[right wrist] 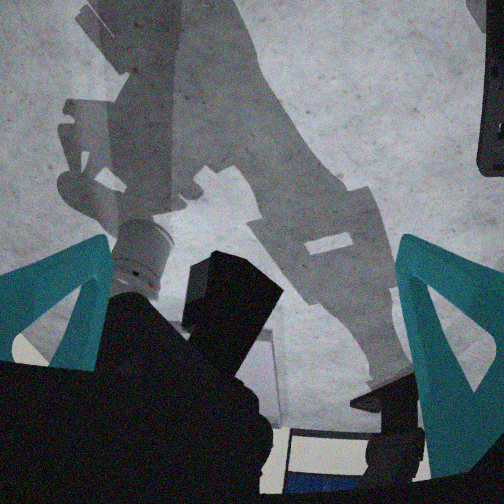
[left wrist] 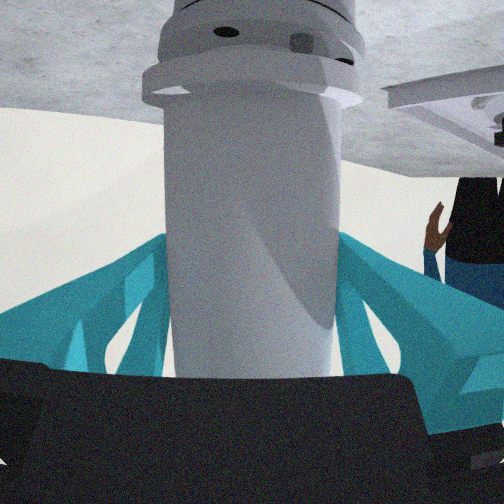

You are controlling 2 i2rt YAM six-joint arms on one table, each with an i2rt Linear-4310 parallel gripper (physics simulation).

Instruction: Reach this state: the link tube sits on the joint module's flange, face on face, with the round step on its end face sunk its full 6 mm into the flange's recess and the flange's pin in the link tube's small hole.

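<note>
In the left wrist view my left gripper (left wrist: 250,300), with teal fingers, is shut on the grey link tube (left wrist: 250,235) on both sides. The tube's wide end collar (left wrist: 250,80) meets the joint module's flange (left wrist: 260,35), which has dark holes and a small pin on its rim. I cannot tell how deep the step sits. In the right wrist view the joint module (right wrist: 140,257) is a small grey cylinder beside the left finger, with the dark left arm (right wrist: 230,295) over it. My right gripper is open wide and empty, apart from the parts.
A grey flat fixture plate (left wrist: 445,100) lies at the right in the left wrist view. A dark block (right wrist: 492,100) stands at the right edge of the right wrist view. Arm shadows fall over the grey table.
</note>
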